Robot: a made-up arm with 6 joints.
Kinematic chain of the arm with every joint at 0, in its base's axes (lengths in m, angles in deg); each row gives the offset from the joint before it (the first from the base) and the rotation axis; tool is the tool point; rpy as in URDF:
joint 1: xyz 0 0 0.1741 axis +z
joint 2: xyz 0 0 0 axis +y
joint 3: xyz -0.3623 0 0.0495 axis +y
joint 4: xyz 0.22 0 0.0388 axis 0.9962 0 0.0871
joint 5: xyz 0 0 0 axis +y
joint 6: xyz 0.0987 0 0.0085 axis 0.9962 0 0.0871
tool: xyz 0 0 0 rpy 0 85 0
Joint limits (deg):
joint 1: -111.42..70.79
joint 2: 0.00..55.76
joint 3: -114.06..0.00
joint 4: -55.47..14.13
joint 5: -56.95..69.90
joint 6: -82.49..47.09
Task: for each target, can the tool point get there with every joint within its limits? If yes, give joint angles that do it. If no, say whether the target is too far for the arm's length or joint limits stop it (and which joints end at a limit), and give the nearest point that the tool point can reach.
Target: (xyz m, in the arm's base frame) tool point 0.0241 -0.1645 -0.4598
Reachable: no: joint limits stop it (at a limit: joint 1, joint 2, joint 3, joint 5) | nearest point -0.0237 -0.0981 0.1732 | short by 0.638 m
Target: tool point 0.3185 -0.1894 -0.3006
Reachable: no: joint limits stop it (at a limit: joint 1, joint 2, joint 3, joint 5) | nearest point 0.0140 -0.1125 0.1873 | short by 0.580 m
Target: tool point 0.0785 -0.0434 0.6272
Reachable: yes | joints -29.36 49.53 -64.00 -1.75 -12.83 11.90
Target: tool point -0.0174 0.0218 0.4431
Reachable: yes | joints -48.33 17.67 -28.73 -18.93 -2.77 37.34
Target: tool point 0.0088 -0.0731 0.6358
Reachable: yes | joints -88.17 48.06 -64.33 -13.17 -16.77 5.91
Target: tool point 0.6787 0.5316 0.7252
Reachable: no: too far | nearest point 0.2432 0.4328 0.5390 | short by 0.484 m
